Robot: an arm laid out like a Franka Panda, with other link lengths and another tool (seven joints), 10 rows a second.
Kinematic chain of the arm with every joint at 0, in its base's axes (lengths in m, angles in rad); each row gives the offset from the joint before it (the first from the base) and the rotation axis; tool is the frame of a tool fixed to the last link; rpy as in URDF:
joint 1: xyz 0 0 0.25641 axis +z
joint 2: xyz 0 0 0 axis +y
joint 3: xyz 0 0 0.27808 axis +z
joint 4: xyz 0.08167 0 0 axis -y
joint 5: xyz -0.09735 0 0.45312 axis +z
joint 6: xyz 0 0 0 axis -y
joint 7: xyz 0.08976 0 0 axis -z
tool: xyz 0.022 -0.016 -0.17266 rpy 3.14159 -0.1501 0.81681
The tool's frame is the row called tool.
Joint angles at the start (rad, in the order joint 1, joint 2, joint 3, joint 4, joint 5, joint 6, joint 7):
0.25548 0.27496 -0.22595 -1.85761 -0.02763 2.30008 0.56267
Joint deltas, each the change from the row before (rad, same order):
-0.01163 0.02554 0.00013 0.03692 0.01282 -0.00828 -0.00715
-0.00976 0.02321 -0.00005 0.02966 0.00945 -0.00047 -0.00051
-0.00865 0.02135 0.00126 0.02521 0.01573 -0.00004 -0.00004
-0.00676 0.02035 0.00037 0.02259 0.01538 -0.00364 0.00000
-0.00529 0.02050 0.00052 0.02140 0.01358 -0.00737 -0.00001
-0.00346 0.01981 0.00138 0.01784 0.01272 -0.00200 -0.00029
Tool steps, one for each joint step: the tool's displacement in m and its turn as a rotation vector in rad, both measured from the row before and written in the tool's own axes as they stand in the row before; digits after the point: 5 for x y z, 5 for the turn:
0.00603 0.00864 0.00125 -0.00001 0.00327 0.01043
0.00487 0.00736 0.00234 -0.00277 0.00578 0.01270
0.00385 0.00490 0.00333 0.00313 0.00535 0.01602
0.00249 0.00380 0.00411 0.00456 0.00046 0.01494
0.00155 0.00241 0.00503 0.00538 -0.00454 0.01214
0.00160 0.00053 0.00583 0.00552 -0.00198 0.00885

